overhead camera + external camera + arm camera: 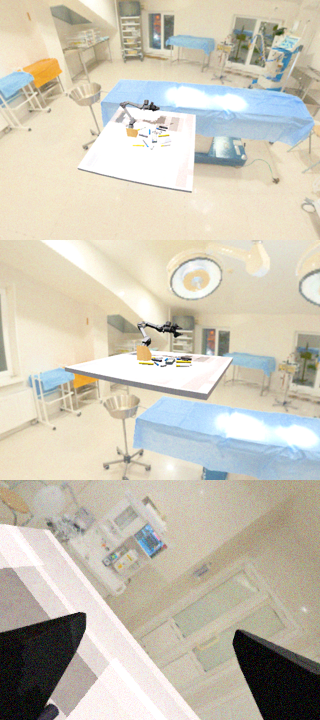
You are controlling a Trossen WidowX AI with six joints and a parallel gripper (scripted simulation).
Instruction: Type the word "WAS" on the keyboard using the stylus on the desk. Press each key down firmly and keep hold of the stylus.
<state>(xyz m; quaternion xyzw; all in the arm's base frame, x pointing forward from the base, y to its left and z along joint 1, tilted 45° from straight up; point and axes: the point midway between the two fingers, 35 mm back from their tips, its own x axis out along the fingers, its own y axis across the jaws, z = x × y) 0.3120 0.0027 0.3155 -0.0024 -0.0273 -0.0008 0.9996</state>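
Right now my gripper tip is 290 mm to the left of the E key, 290 mm above it and 70 mm past it. The rest, counted from my gripper tip: stylus 290 mm below, 140 mm behind, 120 mm to the right; then stylus tip 290 mm below, 140 mm behind, 80 mm to the right.
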